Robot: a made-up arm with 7 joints. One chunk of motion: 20 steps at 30 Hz.
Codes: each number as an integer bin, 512 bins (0 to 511) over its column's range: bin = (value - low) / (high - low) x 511, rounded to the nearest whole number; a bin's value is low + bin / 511 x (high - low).
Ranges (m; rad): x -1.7..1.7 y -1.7..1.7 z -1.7..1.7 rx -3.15..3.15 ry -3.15..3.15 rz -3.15..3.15
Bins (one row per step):
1: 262 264 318 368 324 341
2: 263 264 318 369 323 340
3: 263 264 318 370 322 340
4: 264 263 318 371 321 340
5: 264 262 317 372 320 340
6: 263 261 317 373 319 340
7: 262 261 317 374 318 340
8: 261 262 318 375 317 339
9: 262 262 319 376 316 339
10: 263 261 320 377 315 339
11: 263 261 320 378 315 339
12: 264 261 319 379 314 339
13: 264 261 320 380 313 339
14: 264 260 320 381 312 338
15: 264 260 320 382 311 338
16: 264 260 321 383 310 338
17: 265 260 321 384 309 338
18: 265 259 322 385 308 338
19: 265 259 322 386 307 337
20: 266 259 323 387 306 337
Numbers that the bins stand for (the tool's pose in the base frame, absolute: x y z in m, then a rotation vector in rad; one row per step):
1: 0.0432 0.0566 0.4159 1.3870 0.8445 1.0541
2: 0.0499 0.0566 0.4159 1.3993 0.8322 1.0418
3: 0.0499 0.0566 0.4159 1.4116 0.8199 1.0418
4: 0.0566 0.0499 0.4159 1.4240 0.8075 1.0418
5: 0.0566 0.0432 0.4092 1.4363 0.7952 1.0418
6: 0.0499 0.0366 0.4092 1.4486 0.7829 1.0418
7: 0.0432 0.0366 0.4092 1.4610 0.7705 1.0418
8: 0.0366 0.0432 0.4159 1.4733 0.7582 1.0295
9: 0.0432 0.0432 0.4225 1.4856 0.7459 1.0295
10: 0.0499 0.0366 0.4292 1.4979 0.7336 1.0295
11: 0.0499 0.0366 0.4292 1.5103 0.7336 1.0295
12: 0.0566 0.0366 0.4225 1.5226 0.7212 1.0295
13: 0.0566 0.0366 0.4292 1.5349 0.7089 1.0295
14: 0.0566 0.0299 0.4292 1.5473 0.6966 1.0171
15: 0.0566 0.0299 0.4292 1.5596 0.6842 1.0171
16: 0.0566 0.0299 0.4358 1.5719 0.6719 1.0171
17: 0.0632 0.0299 0.4358 1.5842 0.6596 1.0171
18: 0.0632 0.0233 0.4425 1.5966 0.6473 1.0171
19: 0.0632 0.0233 0.4425 1.6089 0.6349 1.0048
20: 0.0699 0.0233 0.4491 1.6212 0.6226 1.0048

